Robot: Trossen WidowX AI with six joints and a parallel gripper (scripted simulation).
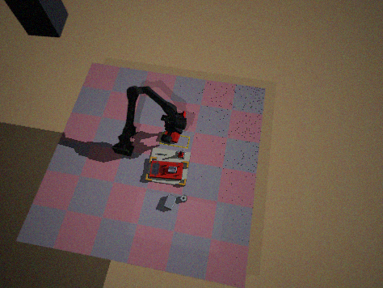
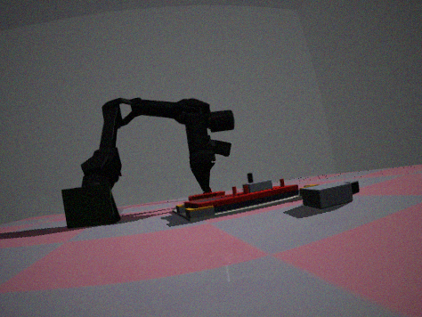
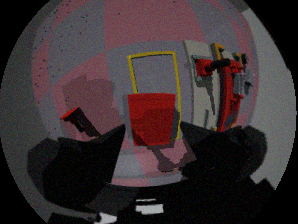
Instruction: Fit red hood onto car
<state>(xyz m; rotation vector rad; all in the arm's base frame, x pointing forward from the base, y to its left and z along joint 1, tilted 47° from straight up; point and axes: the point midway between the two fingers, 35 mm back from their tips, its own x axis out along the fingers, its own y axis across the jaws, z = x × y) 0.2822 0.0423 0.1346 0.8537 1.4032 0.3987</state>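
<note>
Right now my gripper tip is 2 cm above the red hood. Also, from my gripper tip: grey engine block: 4 cm ahead, 23 cm to the right, 1 cm below.
</note>
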